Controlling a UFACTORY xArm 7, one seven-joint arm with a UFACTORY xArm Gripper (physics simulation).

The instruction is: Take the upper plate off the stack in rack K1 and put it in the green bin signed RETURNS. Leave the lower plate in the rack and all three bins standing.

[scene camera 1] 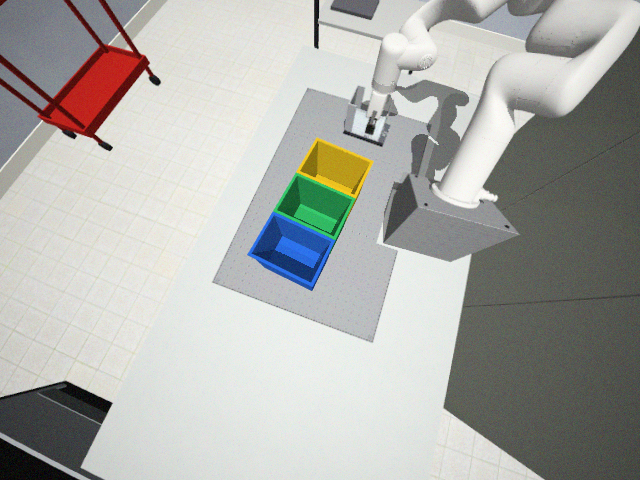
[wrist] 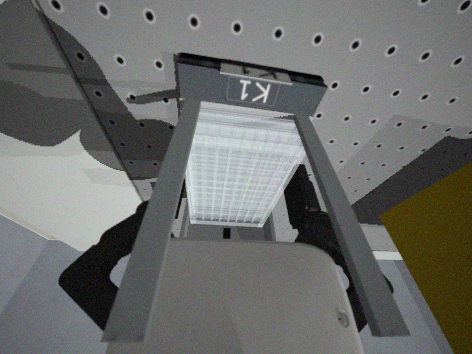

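Pixels of known places: gripper, fingertip midpoint: [scene camera 1: 372, 124] [wrist: 237, 170]; arm's base, link origin: [scene camera 1: 453, 196].
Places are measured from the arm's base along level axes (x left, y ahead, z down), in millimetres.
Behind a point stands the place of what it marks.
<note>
Rack K1 [scene camera 1: 363, 138] @(x -265, y 279, z 188 mm) [wrist: 200, 82] @(x -341, y 206, z 182 mm) stands upright at the far end of the grey mat. Its label faces the wrist camera and its grey posts rise on both sides of the plates. The upper plate [wrist: 240, 160] @(x -313, y 244, z 152 mm) is clear and ribbed, and lies inside the rack; the lower plate under it cannot be told apart. My gripper [scene camera 1: 370, 126] @(x -314, y 263, z 160 mm) [wrist: 237, 170] @(x -314, y 263, z 160 mm) is open and empty, down at the rack, with its dark fingers on either side of the stack. The green bin [scene camera 1: 315, 210] @(x 71, y 362, z 195 mm) stands upright and empty in the middle of the bin row; its sign does not show.
The yellow bin [scene camera 1: 338, 164] @(x -57, y 328, z 90 mm) [wrist: 435, 245] @(x -64, y 356, z 135 mm) stands between the rack and the green bin. The blue bin [scene camera 1: 297, 250] @(x 223, y 375, z 196 mm) stands on the green bin's other side. All stand on the mat [scene camera 1: 351, 310] @(x 351, y 157, z 198 mm). The robot's grey base block [scene camera 1: 444, 232] @(x 105, y 4, z 10 mm) is right of the bins. A red cart [scene camera 1: 98, 95] stands off the table.
</note>
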